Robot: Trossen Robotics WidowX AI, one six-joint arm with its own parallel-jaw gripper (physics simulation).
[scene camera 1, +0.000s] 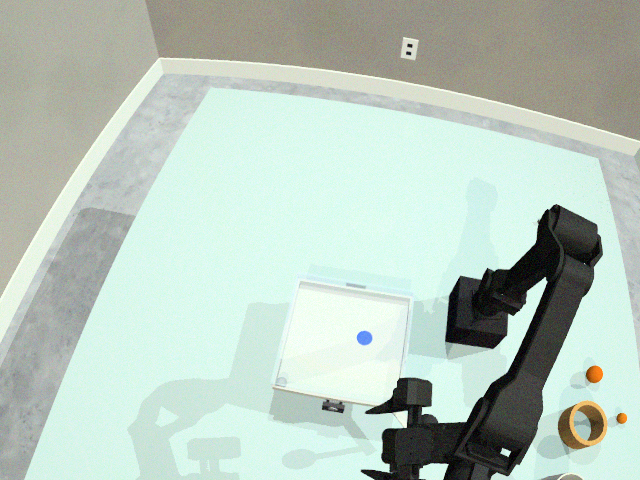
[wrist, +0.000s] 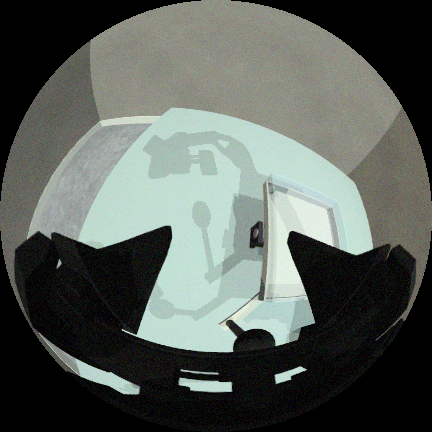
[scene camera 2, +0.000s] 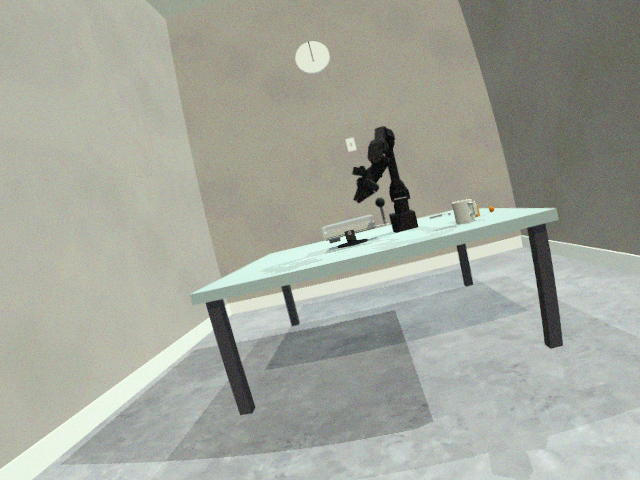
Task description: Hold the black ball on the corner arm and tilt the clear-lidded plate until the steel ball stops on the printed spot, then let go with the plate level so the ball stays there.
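Note:
The clear-lidded white plate (scene camera 1: 320, 320) (scene camera 2: 348, 225) (wrist: 285, 250) stands on a dark central support; I cannot tell a small tilt from level. Its blue printed spot (scene camera 1: 364, 337) lies right of its middle in scene camera 1. The steel ball (scene camera 1: 281, 381) sits in the plate's lower-left corner there, away from the spot. The black ball (scene camera 1: 429, 419) (scene camera 2: 379, 202) (wrist: 254, 341) stands on a post at the end of the pale corner arm (wrist: 242, 309), partly hidden behind my gripper in scene camera 1. My gripper (scene camera 1: 364, 441) (scene camera 2: 355, 186) (wrist: 232, 235) is open and empty, above and apart from the black ball.
A black block (scene camera 1: 333, 406) (wrist: 257, 235) is fixed to the plate's side. The robot's base (scene camera 1: 475, 320) (scene camera 2: 404, 221) stands beside the plate. Two orange balls (scene camera 1: 594, 374) (scene camera 1: 621, 417), a wooden ring (scene camera 1: 566, 434) and a pale mug (scene camera 2: 462, 212) stand farther right on the table (scene camera 1: 258, 180).

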